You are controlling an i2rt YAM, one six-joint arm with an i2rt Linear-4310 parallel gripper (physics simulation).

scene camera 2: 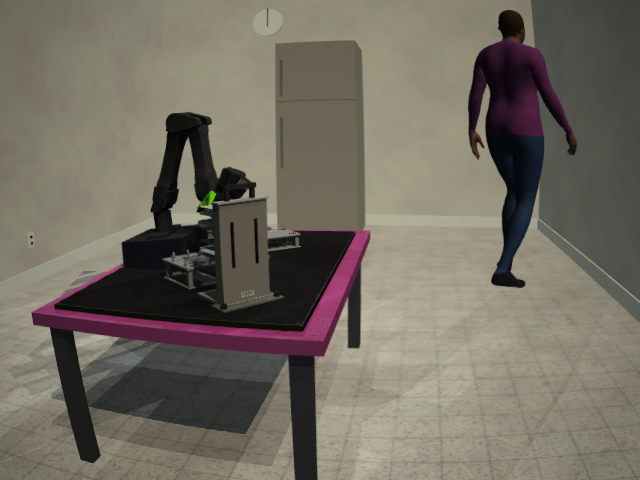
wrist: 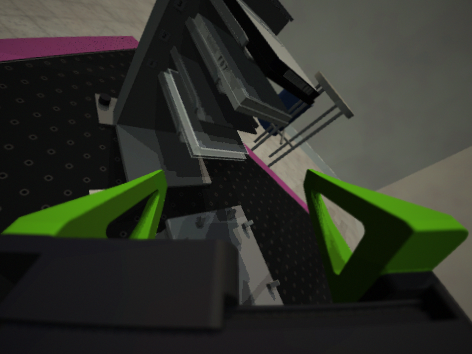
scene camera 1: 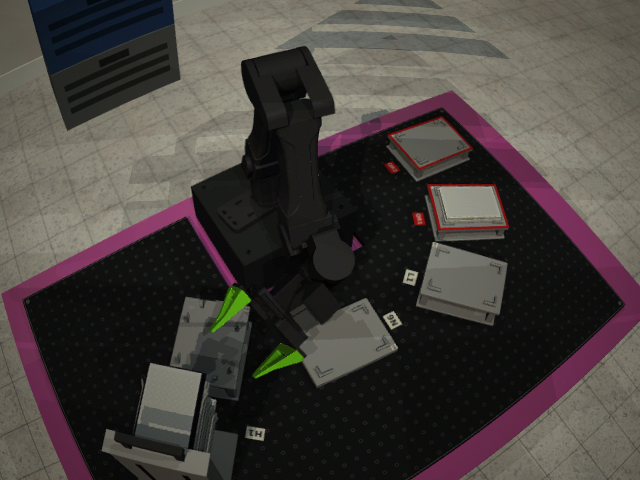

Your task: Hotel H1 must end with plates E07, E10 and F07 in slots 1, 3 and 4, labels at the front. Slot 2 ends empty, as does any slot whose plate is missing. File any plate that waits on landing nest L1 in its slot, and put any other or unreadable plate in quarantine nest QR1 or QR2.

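Pixels of known places: gripper, fingertip midpoint: (wrist: 235, 177) (scene camera 1: 232, 355); arm's base, link origin: (scene camera 2: 164, 232) (scene camera 1: 269, 197).
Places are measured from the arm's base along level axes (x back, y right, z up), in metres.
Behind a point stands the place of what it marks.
Hotel H1 (scene camera 1: 116, 443) {x -0.312, y 0.492, z 0.164 m} (scene camera 2: 242, 279) {x -0.352, y 0.472, z -0.030 m} (wrist: 145, 85) {x -0.380, y 0.404, z -0.005 m} stands at the table's near left. In the wrist view a clear plate (wrist: 175, 110) {x -0.326, y 0.362, z 0.022 m} lies lowest in it, a grey plate (wrist: 240, 97) {x -0.284, y 0.326, z 0.098 m} with a blurred label higher, and a black-edged plate (wrist: 275, 65) {x -0.281, y 0.326, z 0.133 m} with a small barcode at the top. Its pale top (scene camera 1: 173, 387) {x -0.277, y 0.373, z 0.138 m} shows from above. My gripper (scene camera 1: 233, 353) {x -0.258, y 0.262, z 0.079 m} (wrist: 235, 177) {x -0.258, y 0.262, z 0.079 m} is open and empty, short of the hotel's open front, above the pegged stand. Landing nest L1 (scene camera 1: 467, 276) {x -0.349, y -0.198, z -0.042 m} bears no plate. Nest QR1 (scene camera 1: 436, 206) {x -0.188, y -0.279, z -0.053 m} holds a white plate (scene camera 1: 470, 202) {x -0.232, y -0.337, z -0.038 m}; nest QR2 (scene camera 1: 431, 142) {x -0.052, y -0.411, z -0.052 m} is empty.
The pegged stand (scene camera 1: 188, 330) {x -0.125, y 0.274, z -0.033 m} (wrist: 250, 265) {x -0.143, y 0.279, z -0.033 m} is beside the hotel, below my fingers. Nest N6 (scene camera 1: 343, 359) {x -0.315, y 0.081, z -0.080 m} lies under the wrist and bears no plate. A handle (scene camera 1: 149, 445) {x -0.353, y 0.452, z 0.200 m} (scene camera 2: 240, 184) {x -0.354, y 0.457, z 0.200 m} tops the hotel. A person (scene camera 2: 514, 93) is away from the table.
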